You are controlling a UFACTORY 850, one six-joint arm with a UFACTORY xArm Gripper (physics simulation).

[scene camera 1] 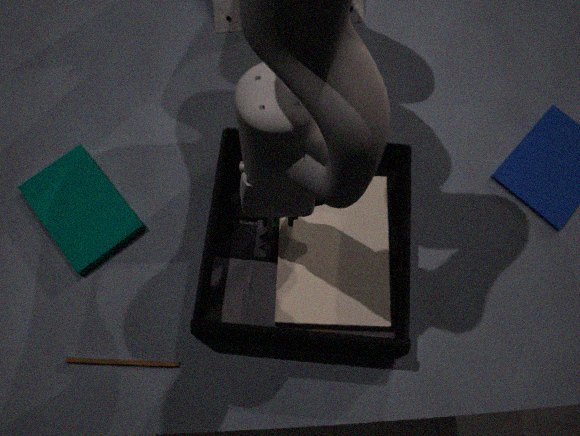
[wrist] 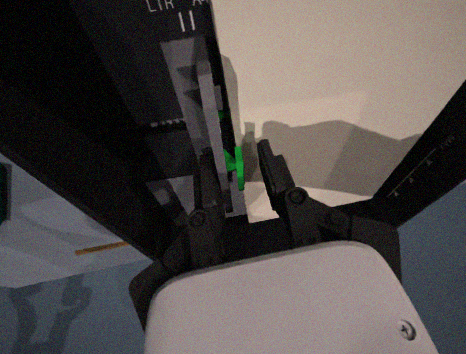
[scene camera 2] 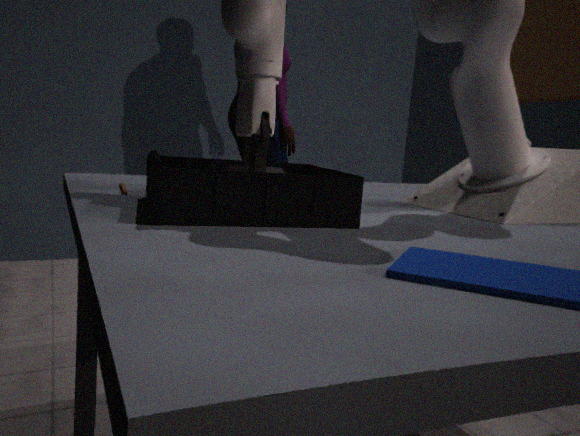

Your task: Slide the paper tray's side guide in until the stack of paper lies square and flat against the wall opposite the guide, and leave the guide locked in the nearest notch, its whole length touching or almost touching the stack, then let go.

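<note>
The black paper tray [scene camera 1: 411,280] [scene camera 2: 310,205] stands on the table. The cream paper stack [scene camera 1: 340,280] [wrist: 320,55] lies in its right part, its right edge at or very near the right wall in scene camera 1. The side guide [wrist: 212,115], a dark upright plate with a green latch [wrist: 240,167], runs along the stack's left edge, touching or almost touching it. My gripper [scene camera 1: 281,222] [scene camera 2: 257,167] [wrist: 236,160] is partly open, with nothing held. Its fingers stand on either side of the guide and green latch, one over the stack. Whether the guide sits in a notch is hidden.
A green block [scene camera 1: 82,210] lies left of the tray and a blue block [scene camera 1: 545,167] [scene camera 2: 480,275] lies to its right. An orange-brown stick [scene camera 1: 122,362] [scene camera 2: 123,189] [wrist: 101,248] lies near the tray's front left corner. A person [scene camera 2: 285,100] stands behind the table.
</note>
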